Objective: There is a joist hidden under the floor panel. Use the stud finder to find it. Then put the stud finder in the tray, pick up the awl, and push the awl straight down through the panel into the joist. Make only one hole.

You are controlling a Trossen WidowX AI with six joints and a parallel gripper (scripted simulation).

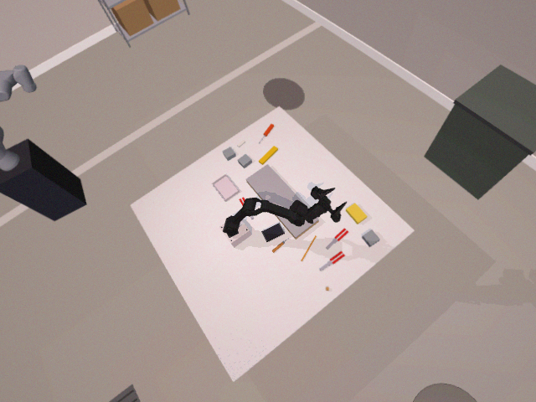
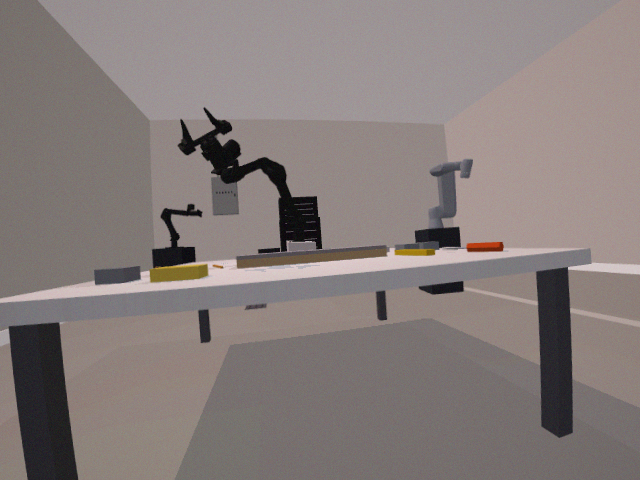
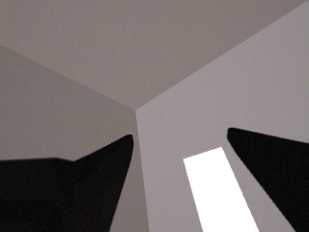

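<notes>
My gripper tip is 290 mm past the stud finder, 170 mm to the right of it and 500 mm above it. Also, from my gripper tip: orange pencil (170 mm behind, 510 mm below); then yellow block (190 mm ahead, 30 mm to the left, 500 mm below); then awl (290 mm behind, 100 mm to the left, 500 mm below).
</notes>
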